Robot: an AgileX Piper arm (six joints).
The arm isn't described. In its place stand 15 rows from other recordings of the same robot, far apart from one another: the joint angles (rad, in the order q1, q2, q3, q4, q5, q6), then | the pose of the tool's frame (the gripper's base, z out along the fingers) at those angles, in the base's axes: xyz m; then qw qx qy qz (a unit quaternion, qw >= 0).
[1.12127 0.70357 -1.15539 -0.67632 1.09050 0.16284] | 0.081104 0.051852 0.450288 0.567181 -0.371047 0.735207 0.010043
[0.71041 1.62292 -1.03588 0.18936 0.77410 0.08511] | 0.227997 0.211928 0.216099 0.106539 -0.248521 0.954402 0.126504
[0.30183 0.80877 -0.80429 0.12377 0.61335 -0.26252] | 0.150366 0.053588 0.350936 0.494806 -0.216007 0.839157 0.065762
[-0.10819 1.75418 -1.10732 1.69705 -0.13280 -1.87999] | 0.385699 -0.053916 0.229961 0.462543 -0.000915 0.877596 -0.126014
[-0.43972 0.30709 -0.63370 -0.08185 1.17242 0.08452] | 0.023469 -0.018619 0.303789 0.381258 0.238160 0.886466 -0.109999
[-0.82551 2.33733 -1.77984 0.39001 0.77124 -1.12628] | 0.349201 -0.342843 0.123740 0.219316 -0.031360 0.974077 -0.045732
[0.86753 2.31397 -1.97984 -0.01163 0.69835 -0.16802] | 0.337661 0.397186 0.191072 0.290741 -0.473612 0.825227 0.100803
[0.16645 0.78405 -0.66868 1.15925 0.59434 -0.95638] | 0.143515 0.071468 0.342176 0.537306 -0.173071 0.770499 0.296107
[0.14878 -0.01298 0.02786 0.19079 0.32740 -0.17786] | 0.052229 0.013440 0.175562 0.609735 -0.076137 0.785782 0.070525
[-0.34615 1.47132 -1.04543 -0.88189 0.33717 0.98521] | 0.301440 -0.133425 0.298683 0.466219 0.265995 0.827764 -0.163381
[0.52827 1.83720 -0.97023 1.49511 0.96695 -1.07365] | 0.254379 0.234937 0.184242 0.078961 -0.222671 0.819857 0.521553
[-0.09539 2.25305 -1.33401 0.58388 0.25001 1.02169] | 0.437862 -0.029427 0.069473 0.146361 0.707269 0.653743 0.225762
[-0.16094 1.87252 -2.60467 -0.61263 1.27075 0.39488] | 0.333762 -0.104828 0.550499 0.536771 0.296114 0.755727 -0.230370
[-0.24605 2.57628 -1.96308 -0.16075 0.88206 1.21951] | 0.484378 -0.133240 0.045771 0.102447 0.630513 0.769118 -0.020378
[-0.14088 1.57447 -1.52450 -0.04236 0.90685 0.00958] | 0.344240 -0.051885 0.367094 0.341314 0.064061 0.936794 -0.042630
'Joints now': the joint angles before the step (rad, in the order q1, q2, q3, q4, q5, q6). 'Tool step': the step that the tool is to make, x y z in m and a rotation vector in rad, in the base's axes. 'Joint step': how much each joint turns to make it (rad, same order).
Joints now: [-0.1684, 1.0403, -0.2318, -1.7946, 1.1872, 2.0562]
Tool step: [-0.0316, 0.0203, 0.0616, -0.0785, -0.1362, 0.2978]
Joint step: [0.0003, -0.4594, -0.0826, 0.0216, -0.3266, -0.3845]
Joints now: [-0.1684, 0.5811, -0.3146, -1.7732, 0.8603, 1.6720]
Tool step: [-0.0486, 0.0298, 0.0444, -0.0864, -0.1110, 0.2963]
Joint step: [-0.0011, -0.3522, -0.1245, 0.3672, -0.3185, -0.5338]
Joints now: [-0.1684, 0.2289, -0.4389, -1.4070, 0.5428, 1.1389]
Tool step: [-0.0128, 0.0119, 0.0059, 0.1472, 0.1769, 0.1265]
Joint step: [-0.0002, -0.0327, -0.1251, 0.6793, 0.1104, -0.6256]
